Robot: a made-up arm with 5 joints.
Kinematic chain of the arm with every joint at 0, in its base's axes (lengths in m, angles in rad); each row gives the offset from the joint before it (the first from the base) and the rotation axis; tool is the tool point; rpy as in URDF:
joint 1: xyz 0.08 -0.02 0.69 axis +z
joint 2: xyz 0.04 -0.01 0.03 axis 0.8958 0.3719 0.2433
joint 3: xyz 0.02 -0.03 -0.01 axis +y
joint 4: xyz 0.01 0.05 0 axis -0.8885 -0.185 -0.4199
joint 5: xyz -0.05 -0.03 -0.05 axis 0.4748 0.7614 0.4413
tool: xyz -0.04 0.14 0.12 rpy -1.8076 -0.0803 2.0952
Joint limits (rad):
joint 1: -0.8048..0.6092
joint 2: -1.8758..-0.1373
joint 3: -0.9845..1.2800
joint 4: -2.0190..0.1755
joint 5: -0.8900..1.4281
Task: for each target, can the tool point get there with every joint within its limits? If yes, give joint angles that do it. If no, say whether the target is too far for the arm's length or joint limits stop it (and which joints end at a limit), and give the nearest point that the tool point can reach.
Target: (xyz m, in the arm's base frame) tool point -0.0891 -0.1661 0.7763
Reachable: no: joint limits stop it (at a limit: joint 1, joint 2, joint 4) | nearest point -0.0100 -0.1158 0.7558 | short by 0.096 m
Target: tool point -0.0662 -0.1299 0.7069
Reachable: no: joint limits stop it (at a limit: joint 2, joint 3, joint 4) | nearest point -0.0243 -0.0984 0.7306 | short by 0.058 m
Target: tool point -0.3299 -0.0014 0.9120
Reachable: no: too far | nearest point -0.0274 0.0142 0.7768 | short by 0.332 m
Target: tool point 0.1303 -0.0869 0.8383
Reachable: yes | joints -0.6003 -0.9028 0.2752 -1.2787 0.9920
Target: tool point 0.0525 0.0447 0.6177
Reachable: yes | joints -0.0466 -1.6355 -0.2365 -0.9431 -0.4038
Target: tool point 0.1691 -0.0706 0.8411
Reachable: yes | joints -0.2876 -1.2519 1.0288 -1.1810 0.8788
